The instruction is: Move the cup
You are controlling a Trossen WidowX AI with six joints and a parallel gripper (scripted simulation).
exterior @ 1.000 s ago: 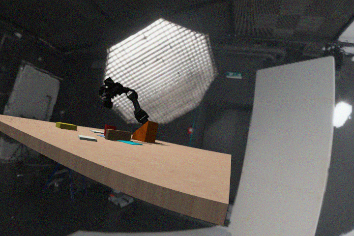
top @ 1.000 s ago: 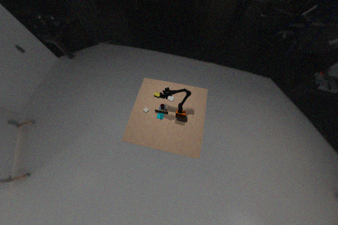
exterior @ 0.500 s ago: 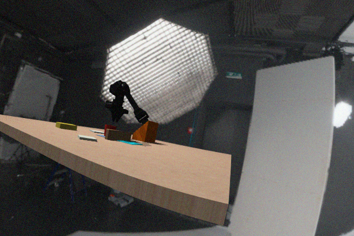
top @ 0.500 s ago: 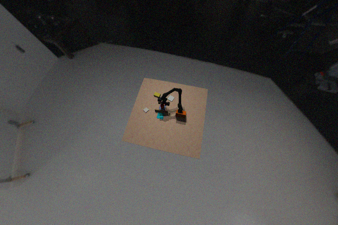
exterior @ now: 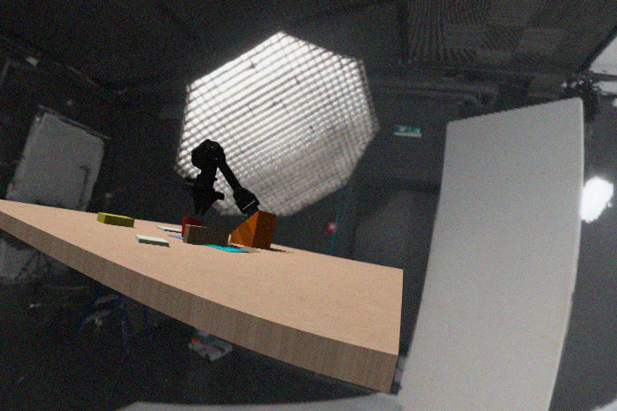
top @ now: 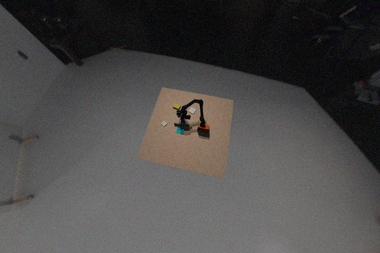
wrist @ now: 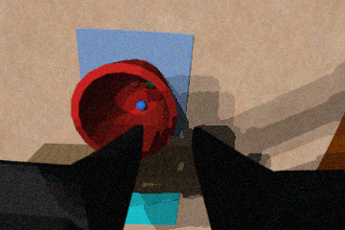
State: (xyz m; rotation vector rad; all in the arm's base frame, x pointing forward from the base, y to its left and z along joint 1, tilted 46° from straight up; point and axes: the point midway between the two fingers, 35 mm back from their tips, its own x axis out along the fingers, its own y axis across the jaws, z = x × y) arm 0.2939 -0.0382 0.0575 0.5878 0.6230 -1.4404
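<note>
The red cup lies 3 cm ahead of my gripper tip and 5 cm below it. The rest, counted from my gripper tip: yellow block (20 cm ahead, 21 cm to the right, 8 cm below); tan wooden block (3 cm ahead, 8 cm to the left, 8 cm below); pad (2 cm ahead, 17 cm to the left, 10 cm below).
</note>
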